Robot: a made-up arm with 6 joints.
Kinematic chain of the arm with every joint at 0, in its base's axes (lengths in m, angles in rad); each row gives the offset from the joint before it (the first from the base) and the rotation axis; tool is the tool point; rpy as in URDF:
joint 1: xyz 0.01 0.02 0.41 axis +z
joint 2: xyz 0 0.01 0.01 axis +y
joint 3: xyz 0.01 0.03 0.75 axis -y
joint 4: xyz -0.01 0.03 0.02 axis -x
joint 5: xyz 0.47 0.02 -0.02 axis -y
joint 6: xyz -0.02 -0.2 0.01 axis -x
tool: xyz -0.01 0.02 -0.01 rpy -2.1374 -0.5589 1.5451
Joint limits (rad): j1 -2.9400..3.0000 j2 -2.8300..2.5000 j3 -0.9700..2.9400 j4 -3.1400..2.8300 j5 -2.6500..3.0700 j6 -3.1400..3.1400
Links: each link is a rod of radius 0.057 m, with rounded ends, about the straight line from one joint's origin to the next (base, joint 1, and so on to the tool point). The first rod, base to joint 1, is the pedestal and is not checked.
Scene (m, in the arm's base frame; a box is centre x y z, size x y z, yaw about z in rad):
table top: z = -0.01
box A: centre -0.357 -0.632 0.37 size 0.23 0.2 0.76 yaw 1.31
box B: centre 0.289 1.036 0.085 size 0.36 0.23 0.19 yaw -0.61
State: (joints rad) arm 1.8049 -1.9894 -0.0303 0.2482 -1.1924 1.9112
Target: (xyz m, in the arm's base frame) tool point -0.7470 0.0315 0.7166
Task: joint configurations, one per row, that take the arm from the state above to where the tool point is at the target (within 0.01 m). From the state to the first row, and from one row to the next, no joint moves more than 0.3 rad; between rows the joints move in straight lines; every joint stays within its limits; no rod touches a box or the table.
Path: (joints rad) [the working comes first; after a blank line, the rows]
Joints at the target: -0.1701 -1.7897 -0.3613 0.2695 -1.1949 1.8662
Straight joint move there: touches box A.

1: 1.7139 -1.7029 0.1567 0.0631 -1.3075 1.8247
2: 1.6229 -1.4164 0.3438 -0.1220 -1.4226 1.7382
3: 1.5319 -1.1299 0.5308 -0.3071 -1.5377 1.6517
4: 1.4408 -0.8434 0.7179 -0.4922 -1.6528 1.5652
5: 1.3498 -0.5569 0.9049 -0.6773 -1.7679 1.4787
6: 1.2588 -0.2704 1.0919 -0.8624 -1.8830 1.3922
7: 1.0207 -0.5237 0.8497 -0.6738 -1.7683 1.4712
8: 0.7825 -0.7769 0.6075 -0.4851 -1.6536 1.5502
9: 0.5443 -1.0301 0.3653 -0.2964 -1.5389 1.6292
10: 0.3062 -1.2833 0.1231 -0.1078 -1.4243 1.7082
11: 0.0680 -1.5365 -0.1191 0.0809 -1.3096 1.7872
12: -0.1701 -1.7897 -0.3613 0.2695 -1.1949 1.8662

